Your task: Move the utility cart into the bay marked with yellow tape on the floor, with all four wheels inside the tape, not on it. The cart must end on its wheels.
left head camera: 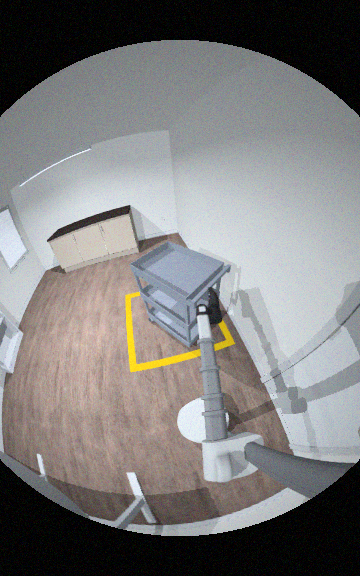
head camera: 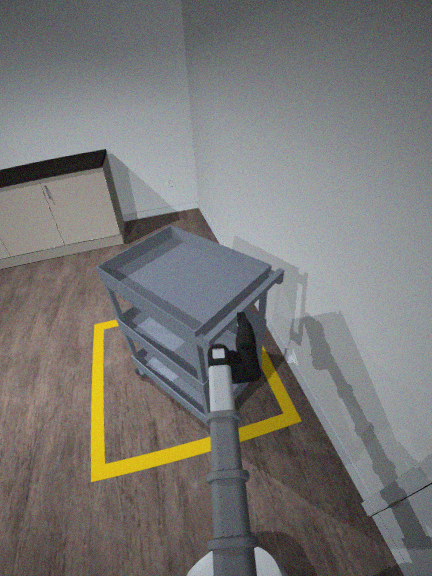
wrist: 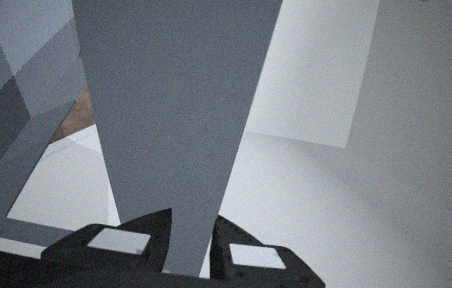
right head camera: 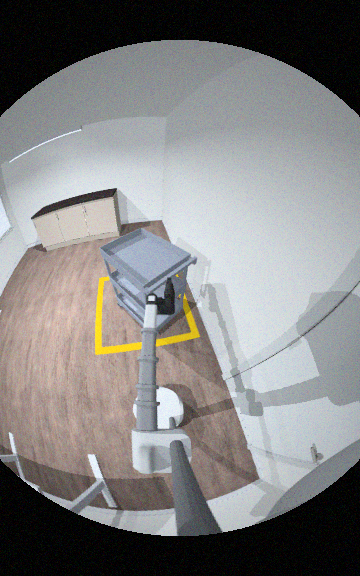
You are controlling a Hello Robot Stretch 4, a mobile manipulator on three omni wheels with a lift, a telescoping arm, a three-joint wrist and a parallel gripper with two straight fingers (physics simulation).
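Where they show: gripper, fingertip midpoint: point(left head camera: 209, 288) point(head camera: 240, 314) point(wrist: 191, 231) point(right head camera: 168, 278); robot's base, link origin: point(left head camera: 202, 419) point(right head camera: 159, 408).
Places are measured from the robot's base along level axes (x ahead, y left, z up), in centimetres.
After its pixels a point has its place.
The grey utility cart point(head camera: 190, 270) {y 9.9, x 113.6, z 76.7 cm} point(left head camera: 182, 265) {y 7.5, x 112.1, z 76.8 cm} point(right head camera: 145, 252) {y 11.3, x 113.2, z 76.7 cm} point(wrist: 175, 100) {y -0.8, x 78.9, z 80.3 cm} stands upright, turned at an angle, over the bay of yellow tape point(head camera: 98, 400) {y 75.6, x 96.2, z -2.6 cm} point(left head camera: 130, 330) {y 75.6, x 100.6, z -2.6 cm} point(right head camera: 99, 315) {y 74.9, x 97.8, z -2.6 cm}. Its left wheel shows inside the tape, and its near lower corner is inside the near strip. The other wheels and the far strip are hidden. My gripper point(head camera: 241, 317) {y -8.3, x 78.0, z 82.5 cm} point(left head camera: 212, 291) {y -8.3, x 78.0, z 82.5 cm} point(right head camera: 169, 281) {y -8.3, x 78.0, z 82.5 cm} point(wrist: 191, 231) {y -8.3, x 78.0, z 82.5 cm} is at the cart's near end, below the handle bar. Its fingers stand a little apart with a grey bar of the cart at them; it looks shut on the cart.
A white wall point(head camera: 325, 200) {y -45.8, x 111.0, z 107.7 cm} runs close along the right side of the bay and cart. A low cabinet point(head camera: 80, 215) {y 127.0, x 269.9, z 41.4 cm} point(left head camera: 102, 240) point(right head camera: 85, 220) with a dark top stands at the back left. White legs of furniture point(left head camera: 141, 497) point(right head camera: 102, 480) show near the bottom of the side head views.
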